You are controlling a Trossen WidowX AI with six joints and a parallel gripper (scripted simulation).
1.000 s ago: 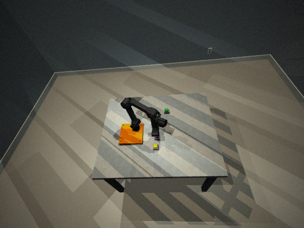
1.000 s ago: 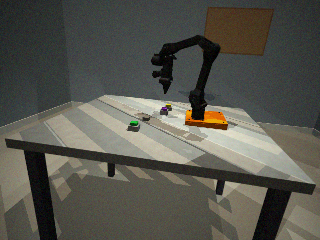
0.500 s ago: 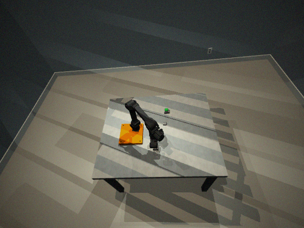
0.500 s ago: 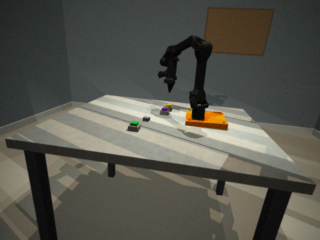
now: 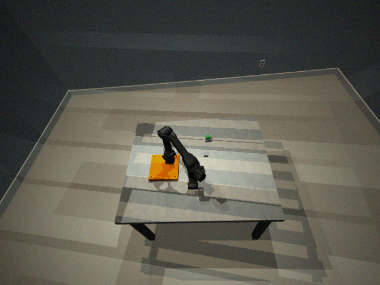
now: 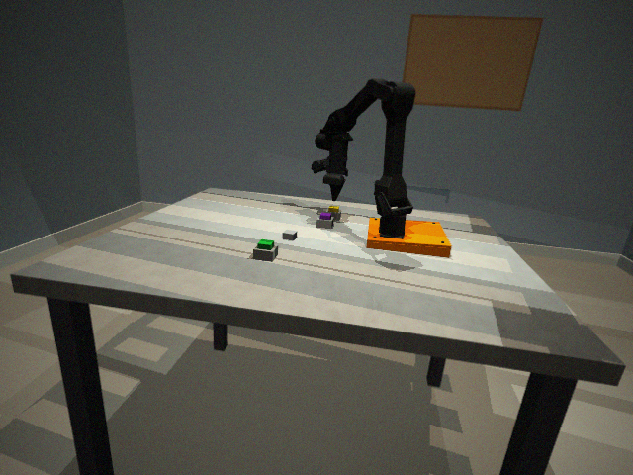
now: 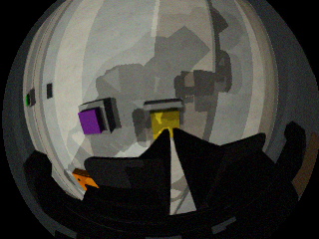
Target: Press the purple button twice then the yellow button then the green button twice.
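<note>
Now: the yellow button 3 cm below my gripper tip. Also, from my gripper tip: small grey block (6 cm ahead, 26 cm to the left, 5 cm below); then purple button (10 cm to the left, 3 cm below); then green button (6 cm ahead, 42 cm to the left, 3 cm below).
</note>
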